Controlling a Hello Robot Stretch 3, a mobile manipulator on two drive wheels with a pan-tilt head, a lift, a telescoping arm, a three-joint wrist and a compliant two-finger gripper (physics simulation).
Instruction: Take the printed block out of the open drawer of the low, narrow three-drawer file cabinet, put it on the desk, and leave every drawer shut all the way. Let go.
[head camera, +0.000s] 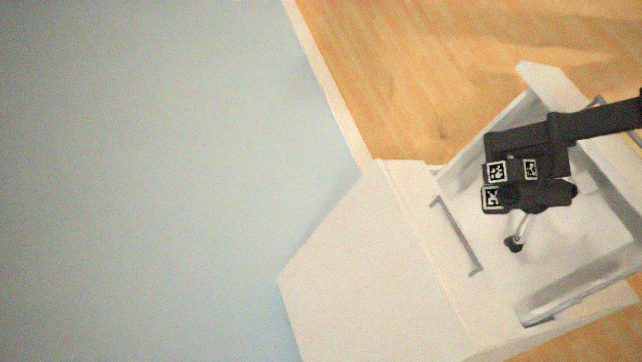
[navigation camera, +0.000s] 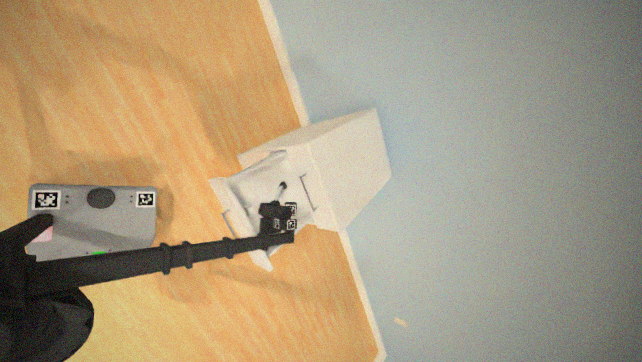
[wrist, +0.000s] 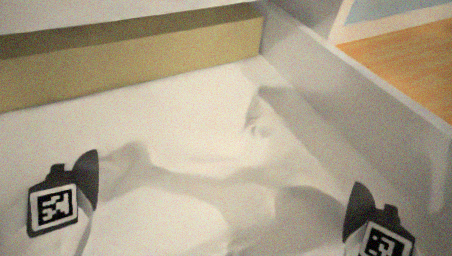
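The low cabinet (head camera: 370, 260) (navigation camera: 347, 160) has one drawer (head camera: 555, 82) (navigation camera: 229, 200) (wrist: 350, 75) standing open below a shut upper front with a handle. My gripper (head camera: 522, 225) (navigation camera: 279, 196) (wrist: 222, 185) is open, with its fingers wide apart over the drawer's pale floor and nothing between them. In the head view a small pale shape (head camera: 589, 182), perhaps the printed block, shows faintly inside, partly behind the gripper body. In the wrist view a long yellow body (wrist: 135, 70) lies across the drawer's back. The desk does not show.
A handle (head camera: 457, 235) (navigation camera: 308, 192) sticks out from the upper front. The drawer's side walls stand around the fingers. My arm (head camera: 600, 115) (navigation camera: 200, 255) crosses over the drawer front. My base (navigation camera: 100, 225) stands on the wooden floor; a blue wall (head camera: 150, 150) (navigation camera: 500, 175) is behind the cabinet.
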